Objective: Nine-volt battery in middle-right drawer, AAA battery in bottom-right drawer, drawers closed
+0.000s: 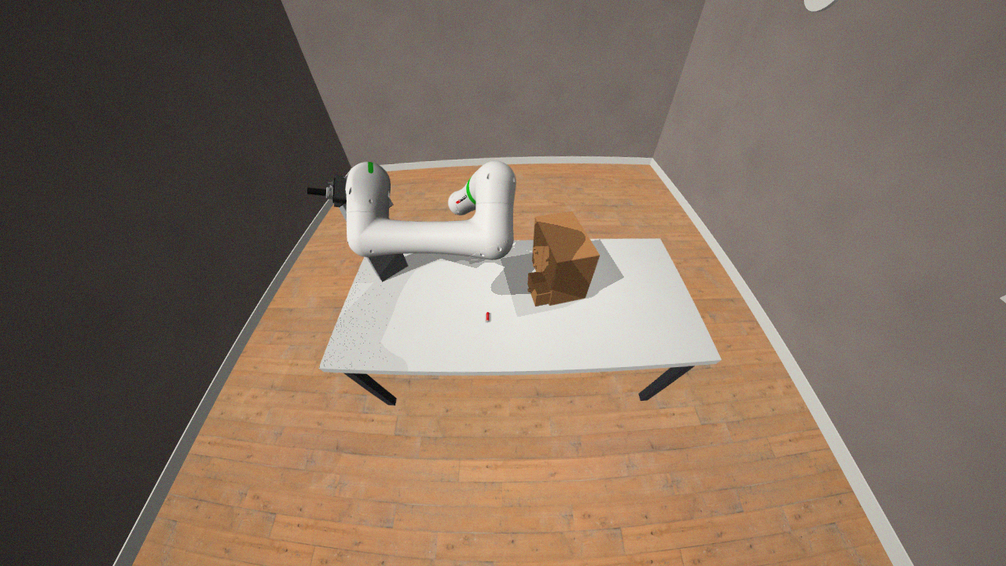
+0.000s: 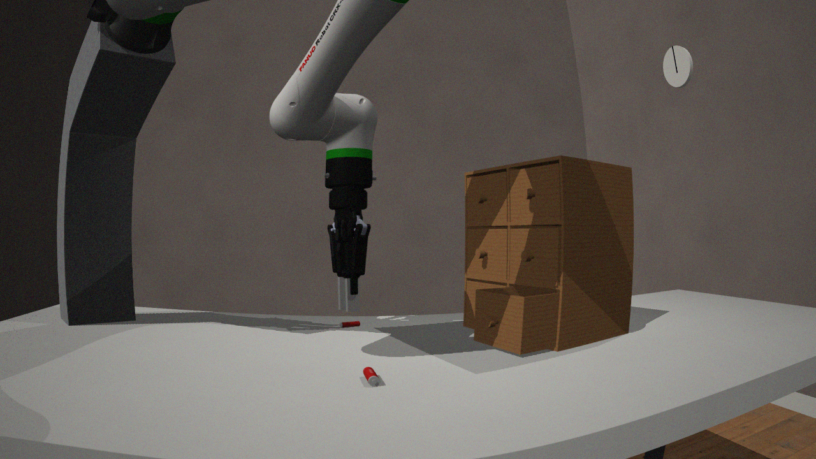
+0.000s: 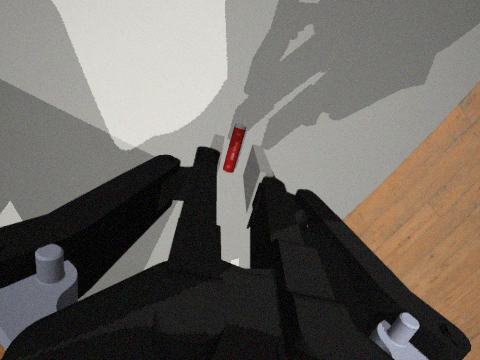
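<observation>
Now: hand 60 mm above the red AAA battery. From my hand the other things lie so: black nine-volt battery (300 mm ahead, 360 mm to the right, 50 mm above).
</observation>
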